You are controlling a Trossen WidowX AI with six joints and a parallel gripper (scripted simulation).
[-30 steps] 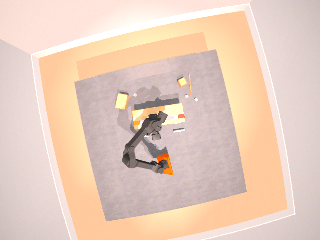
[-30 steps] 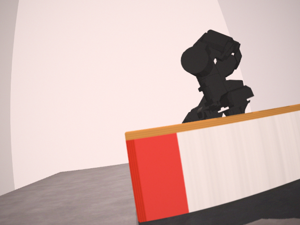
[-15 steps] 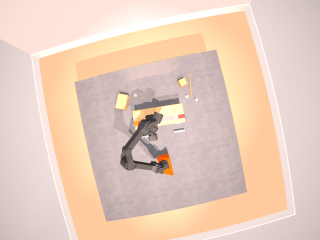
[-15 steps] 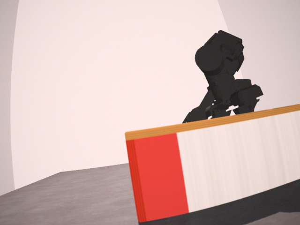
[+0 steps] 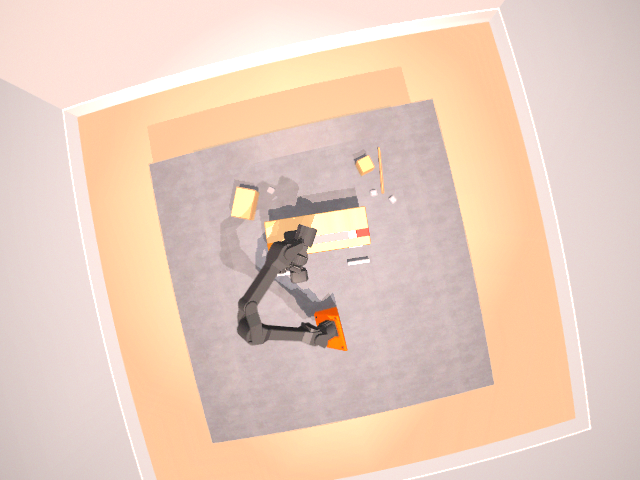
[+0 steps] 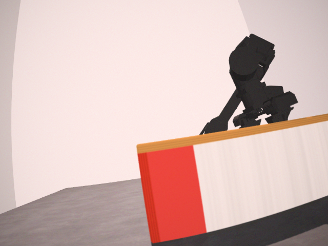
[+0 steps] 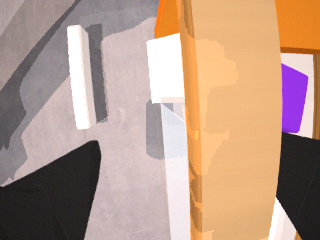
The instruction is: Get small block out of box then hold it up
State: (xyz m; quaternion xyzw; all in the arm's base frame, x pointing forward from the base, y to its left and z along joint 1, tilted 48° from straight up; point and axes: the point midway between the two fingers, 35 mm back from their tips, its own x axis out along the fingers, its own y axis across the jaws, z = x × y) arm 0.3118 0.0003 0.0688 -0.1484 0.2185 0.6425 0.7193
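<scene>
Now: the purple block 6 cm ahead of my gripper tip and 1 cm to the left of it. Also, from my gripper tip: thin orange stick: 45 cm to the right, 24 cm ahead, 8 cm below; clear-fronted box: 11 cm to the right, 2 cm below, 2 cm ahead.
</scene>
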